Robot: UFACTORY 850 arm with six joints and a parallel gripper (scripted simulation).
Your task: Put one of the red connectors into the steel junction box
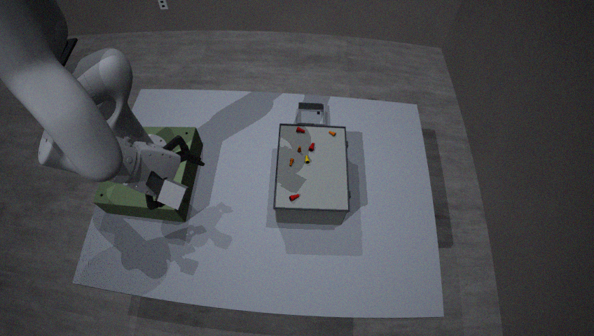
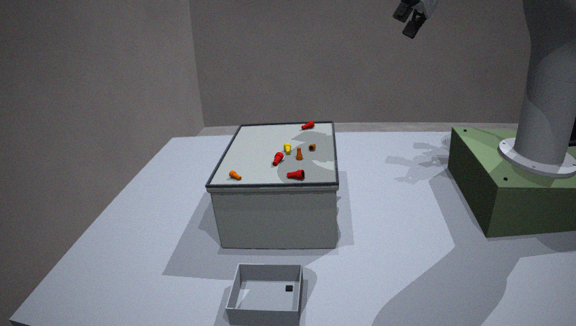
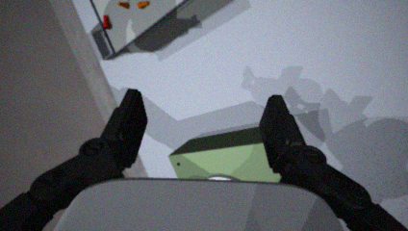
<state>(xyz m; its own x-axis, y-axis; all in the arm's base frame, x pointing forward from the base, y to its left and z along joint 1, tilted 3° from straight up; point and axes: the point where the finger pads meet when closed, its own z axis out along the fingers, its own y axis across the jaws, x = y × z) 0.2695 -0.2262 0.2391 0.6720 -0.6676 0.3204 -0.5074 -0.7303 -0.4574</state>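
My hand is 29 cm short of the yellow connector, 16 cm to the right of it and 22 cm above it. The rest, counted from my hand: tool case 31 cm ahead, 15 cm to the left, 26 cm below.
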